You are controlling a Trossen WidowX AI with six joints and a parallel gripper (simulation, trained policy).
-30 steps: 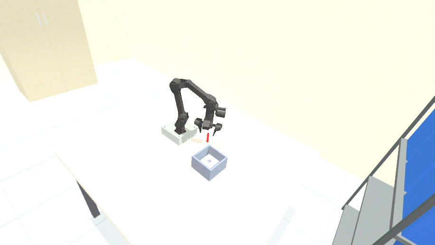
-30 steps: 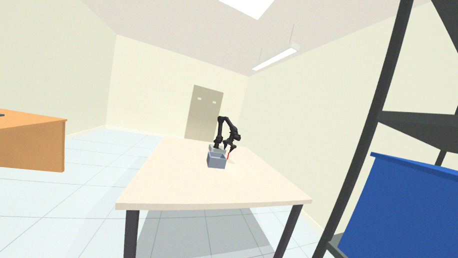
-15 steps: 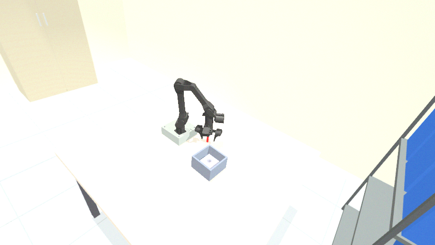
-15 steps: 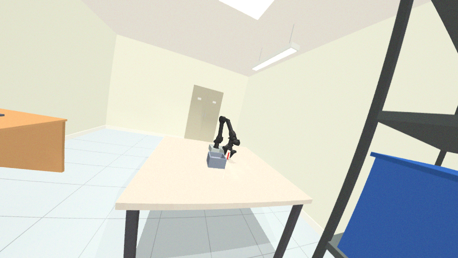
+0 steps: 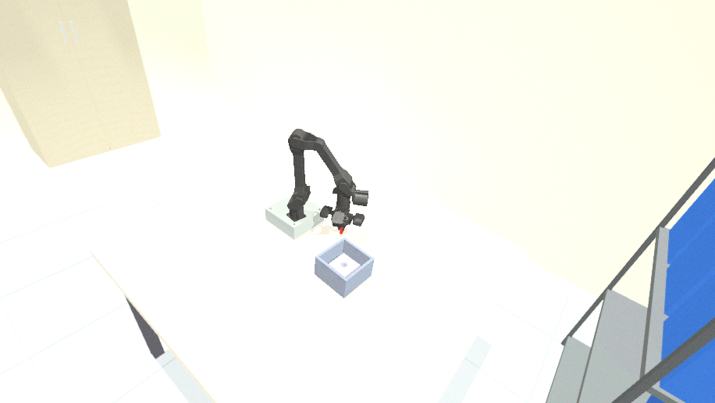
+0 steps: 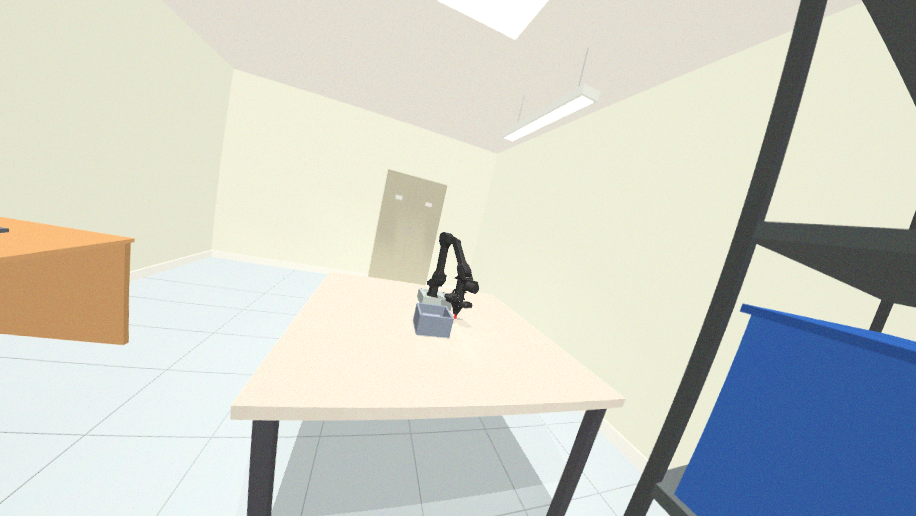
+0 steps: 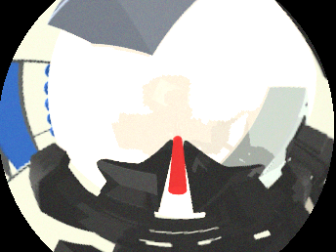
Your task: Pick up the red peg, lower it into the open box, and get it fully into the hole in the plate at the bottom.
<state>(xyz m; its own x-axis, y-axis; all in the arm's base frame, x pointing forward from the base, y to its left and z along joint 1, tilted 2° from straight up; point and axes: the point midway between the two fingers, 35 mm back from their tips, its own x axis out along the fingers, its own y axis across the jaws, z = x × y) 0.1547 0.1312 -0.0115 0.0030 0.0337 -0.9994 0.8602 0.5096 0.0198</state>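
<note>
My gripper tip is now 20 mm below the red peg and 10 mm to the right of it. The rest, counted from my gripper tip: grey box: 180 mm ahead, 150 mm to the right.
</note>
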